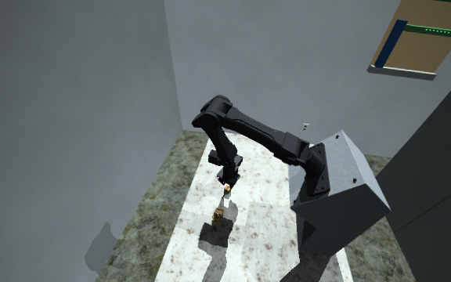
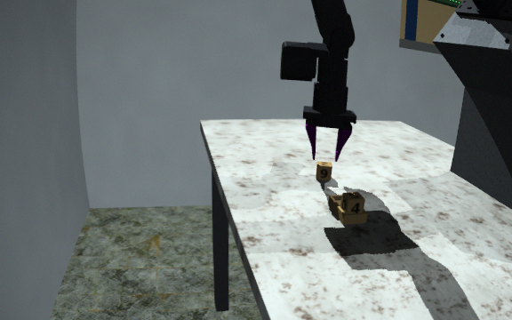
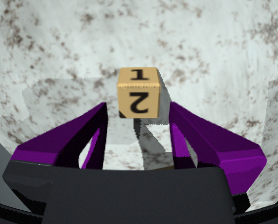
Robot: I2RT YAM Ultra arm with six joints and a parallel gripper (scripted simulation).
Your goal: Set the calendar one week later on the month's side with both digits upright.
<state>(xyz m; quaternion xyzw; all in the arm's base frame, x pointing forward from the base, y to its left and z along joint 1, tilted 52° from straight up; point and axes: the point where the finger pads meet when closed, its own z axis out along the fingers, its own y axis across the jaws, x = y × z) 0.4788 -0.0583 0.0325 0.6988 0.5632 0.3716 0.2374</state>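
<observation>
Now: hand 3 cm above the wooden digit cube.
</observation>
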